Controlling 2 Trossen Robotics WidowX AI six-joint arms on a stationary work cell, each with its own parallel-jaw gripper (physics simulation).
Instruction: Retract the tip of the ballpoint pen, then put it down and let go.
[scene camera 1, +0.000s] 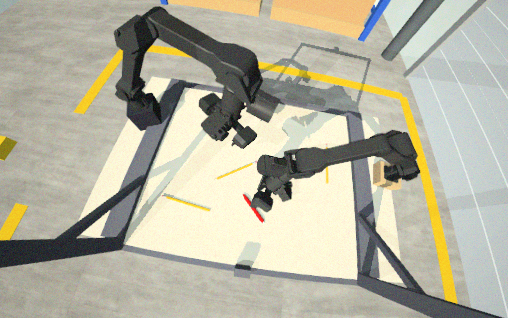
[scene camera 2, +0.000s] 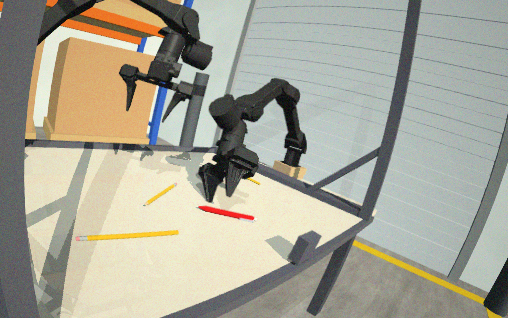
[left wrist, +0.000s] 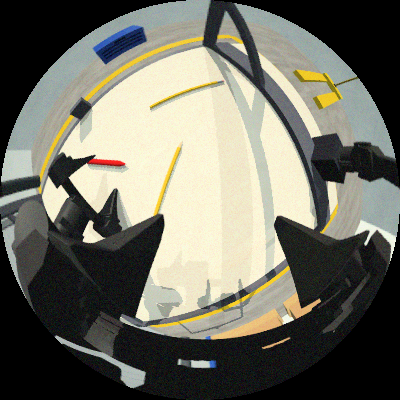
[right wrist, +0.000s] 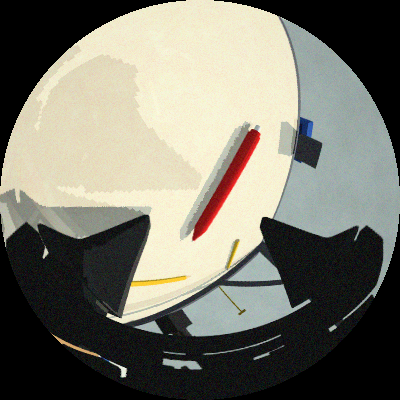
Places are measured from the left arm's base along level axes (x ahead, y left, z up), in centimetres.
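Where they show: left gripper, fingertip midpoint: (scene camera 2: 144, 116) (left wrist: 222, 220) (right wrist: 188, 368); right gripper, fingertip midpoint: (scene camera 2: 218, 199) (left wrist: 104, 172) (right wrist: 207, 222); left arm's base, link origin: (scene camera 1: 139, 103) (left wrist: 341, 157); right arm's base, link origin: (scene camera 1: 390, 174) (scene camera 2: 290, 164).
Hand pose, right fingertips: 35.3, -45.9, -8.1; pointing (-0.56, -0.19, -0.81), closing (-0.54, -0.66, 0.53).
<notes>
Things, the pixels of their centre, and the offset from my right fingertips, as dx, dy, dz. Level surfaces: height alone.
- red ballpoint pen, body centre: (right wrist: 224, 187) (scene camera 2: 226, 213) (left wrist: 103, 161) (scene camera 1: 252, 208) -1.3, -3.2, -2.0
- pale table, surface height: dz -2.5
- yellow pencil, body centre: (right wrist: 147, 282) (left wrist: 164, 183) (scene camera 2: 161, 193) (scene camera 1: 235, 170) -4.1, +12.8, -2.2
- third pencil, body centre: (scene camera 2: 240, 174) (scene camera 1: 326, 162) +35.5, +6.6, -2.2
- dark block, body centre: (scene camera 2: 305, 247) (right wrist: 308, 150) (left wrist: 79, 108) (scene camera 1: 242, 270) -10.4, -21.5, +0.6
The red ballpoint pen (scene camera 1: 257, 214) (scene camera 2: 226, 213) (left wrist: 106, 162) (right wrist: 227, 185) lies flat on the pale table (scene camera 1: 300, 240) (scene camera 2: 150, 280). A small silvery button stands out at its end in the right wrist view; the other end is a red cone, and I cannot make out clearly whether a nib sticks out. My right gripper (scene camera 1: 272, 202) (scene camera 2: 220, 198) (left wrist: 104, 172) (right wrist: 207, 222) is open and empty, low over the table close beside the pen, above it in height. My left gripper (scene camera 1: 230, 135) (scene camera 2: 146, 115) (left wrist: 222, 220) is open and empty, high above the table's back part.
One yellow pencil (scene camera 1: 236, 170) (scene camera 2: 160, 194) (left wrist: 168, 180) lies between the arms, another pencil (scene camera 1: 187, 202) (scene camera 2: 127, 235) (left wrist: 186, 94) lies farther left. A third pencil (scene camera 1: 327, 170) (scene camera 2: 254, 181) lies beyond the right gripper. A dark block (scene camera 1: 243, 270) (scene camera 2: 306, 246) (left wrist: 81, 108) (right wrist: 308, 150) stands at the front edge.
</notes>
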